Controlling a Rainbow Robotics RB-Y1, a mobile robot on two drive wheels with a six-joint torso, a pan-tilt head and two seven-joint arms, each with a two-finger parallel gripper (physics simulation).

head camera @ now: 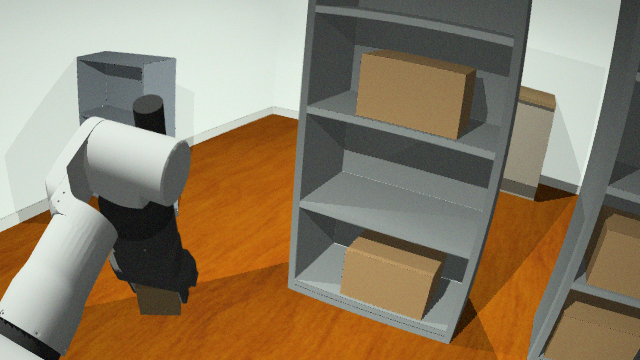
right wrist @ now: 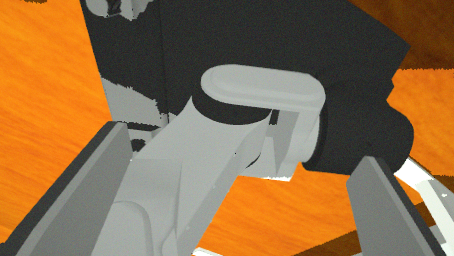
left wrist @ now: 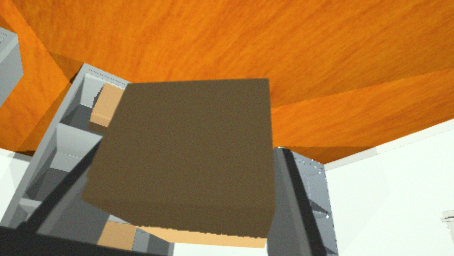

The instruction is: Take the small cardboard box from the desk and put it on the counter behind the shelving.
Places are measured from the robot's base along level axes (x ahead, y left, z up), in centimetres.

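Where they show: left gripper, fingertip midpoint: (head camera: 160, 293) (left wrist: 203, 149); right gripper, fingertip midpoint: (right wrist: 243, 154).
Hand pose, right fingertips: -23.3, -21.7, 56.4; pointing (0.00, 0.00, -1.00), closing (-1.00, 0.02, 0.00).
Observation:
After its pixels a point has its place, as x, y, z.
The small cardboard box (head camera: 160, 303) @[32.5, 17.9, 111.2] (left wrist: 190, 140) @[32.3, 18.5, 111.8] is held between the fingers of my left gripper (head camera: 159, 292) @[35.7, 18.8, 110.5] (left wrist: 203, 149) @[35.7, 18.8, 110.5], in the air over the floor. It looks dark brown, in shade, and fills the middle of the left wrist view. My right gripper (right wrist: 243, 154) @[-23.3, -21.7, 56.3] is wide open and empty, with parts of the robot's own body beyond its fingers. A beige counter (head camera: 527, 145) @[324.7, -187.3, 49.6] with a wooden top shows partly past the right side of the tall grey shelving (head camera: 492, 200) @[143.4, -76.6, 79.4] (left wrist: 82, 142) @[162.9, -65.7, 53.4], near the wall. The desk does not show in the head view.
Larger cardboard boxes (head camera: 415, 95) @[164.2, -42.3, 113.1] (head camera: 390, 280) @[162.8, -44.8, 25.7] stand on two shelves of the tall shelving. Another grey shelving unit (head camera: 595, 145) @[154.7, -131.8, 105.3] with boxes stands at the right edge of the head view. A lower grey shelf (head camera: 160, 85) @[249.7, 90.3, 90.8] is behind my left arm, by the wall.

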